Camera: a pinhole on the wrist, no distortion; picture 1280 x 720 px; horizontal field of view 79.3 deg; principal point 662.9 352.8 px. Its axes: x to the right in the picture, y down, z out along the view. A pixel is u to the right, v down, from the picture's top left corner.
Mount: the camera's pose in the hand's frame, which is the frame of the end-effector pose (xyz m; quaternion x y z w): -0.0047 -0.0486 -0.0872 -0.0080 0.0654 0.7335 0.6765
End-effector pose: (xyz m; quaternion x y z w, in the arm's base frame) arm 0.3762 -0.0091 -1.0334 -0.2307 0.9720 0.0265 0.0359
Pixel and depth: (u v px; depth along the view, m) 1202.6 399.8 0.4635
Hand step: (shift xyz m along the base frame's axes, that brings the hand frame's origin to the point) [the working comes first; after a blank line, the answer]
In the camera's frame: 0.3239 0.0282 0.4635

-0.1025 0.3196 -0.3277
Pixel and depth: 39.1 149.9 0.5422
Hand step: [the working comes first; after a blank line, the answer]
In the camera's frame: -0.4380 -0.1425 0.5422

0.0222 -0.4328 -0.5123
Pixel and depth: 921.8 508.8 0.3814
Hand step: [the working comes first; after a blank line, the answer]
In the camera's frame: 0.1279 0.0770 0.3814

0.0214 0.1482 -0.2744
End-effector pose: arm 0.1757 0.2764 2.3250 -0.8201 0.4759 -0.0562 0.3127
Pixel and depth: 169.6 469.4 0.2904
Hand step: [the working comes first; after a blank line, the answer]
In the camera's frame: -0.1855 0.0438 0.2904

0.2341 0.1828 -0.0599
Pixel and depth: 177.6 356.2 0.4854
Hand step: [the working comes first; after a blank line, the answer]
In the camera's frame: -0.3050 0.0021 0.4854

0.4191 0.2545 -0.1810
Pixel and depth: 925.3 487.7 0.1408
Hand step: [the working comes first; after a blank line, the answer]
In the camera's frame: 0.0478 0.0246 0.1408

-0.0017 0.0369 -0.0418
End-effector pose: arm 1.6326 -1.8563 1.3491 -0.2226 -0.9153 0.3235 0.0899
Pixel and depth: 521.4 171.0 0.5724
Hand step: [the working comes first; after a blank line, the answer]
In the camera's frame: -0.1049 -0.1348 0.5724

-0.3373 -0.2361 -0.3161
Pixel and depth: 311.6 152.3 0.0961
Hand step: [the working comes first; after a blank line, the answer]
In the camera's frame: -0.0437 -0.0250 0.0961

-0.0586 -0.0464 0.0431
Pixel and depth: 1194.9 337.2 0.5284
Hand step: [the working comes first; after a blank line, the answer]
In the camera's frame: 0.3640 -0.0107 0.5284

-0.0080 0.0424 -0.5425
